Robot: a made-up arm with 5 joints.
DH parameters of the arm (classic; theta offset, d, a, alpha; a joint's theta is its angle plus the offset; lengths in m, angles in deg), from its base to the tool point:
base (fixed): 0 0.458 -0.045 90
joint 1: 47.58 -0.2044 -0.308 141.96
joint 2: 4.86 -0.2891 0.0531 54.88
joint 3: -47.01 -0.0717 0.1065 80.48
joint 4: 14.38 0.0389 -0.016 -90
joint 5: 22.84 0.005 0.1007 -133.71
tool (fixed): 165.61 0.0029 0 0
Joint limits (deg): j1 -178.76..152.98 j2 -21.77..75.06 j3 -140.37..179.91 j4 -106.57..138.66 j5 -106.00..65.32
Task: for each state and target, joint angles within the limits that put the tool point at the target. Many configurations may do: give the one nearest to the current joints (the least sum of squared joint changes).
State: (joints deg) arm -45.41 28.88 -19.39 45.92 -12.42
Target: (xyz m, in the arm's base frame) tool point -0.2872 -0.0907 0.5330
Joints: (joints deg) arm -14.26 26.82 0.36 63.91 -5.77
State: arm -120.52 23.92 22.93 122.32 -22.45
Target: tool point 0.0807 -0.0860 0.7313
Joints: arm -126.78 35.16 27.83 131.18 -25.94
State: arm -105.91 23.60 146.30 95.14 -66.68
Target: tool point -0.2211 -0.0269 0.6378
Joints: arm -88.33 31.36 154.85 90.39 -68.82
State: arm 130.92 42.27 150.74 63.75 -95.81
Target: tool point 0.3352 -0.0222 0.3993
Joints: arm 123.46 64.18 170.37 62.00 -96.97
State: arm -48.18 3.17 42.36 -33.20 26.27
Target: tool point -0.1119 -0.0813 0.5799
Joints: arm -61.06 -7.51 59.77 -26.12 16.53
